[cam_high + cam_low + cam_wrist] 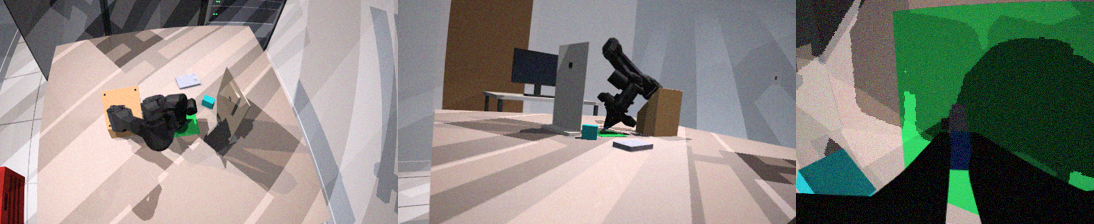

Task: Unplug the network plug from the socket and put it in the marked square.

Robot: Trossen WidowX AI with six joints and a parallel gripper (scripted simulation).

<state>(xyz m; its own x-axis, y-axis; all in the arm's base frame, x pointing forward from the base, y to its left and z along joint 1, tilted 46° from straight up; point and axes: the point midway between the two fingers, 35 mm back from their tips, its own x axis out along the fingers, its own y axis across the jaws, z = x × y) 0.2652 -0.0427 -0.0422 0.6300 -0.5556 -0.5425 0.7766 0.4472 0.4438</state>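
My gripper tip is 20 mm above the green marked square and 10 mm past it. Also, from my gripper tip: blue network plug (right at my gripper tip); then teal cube (120 mm ahead, 90 mm to the left); then upright panel (150 mm ahead, 120 mm above, 40 mm to the right).
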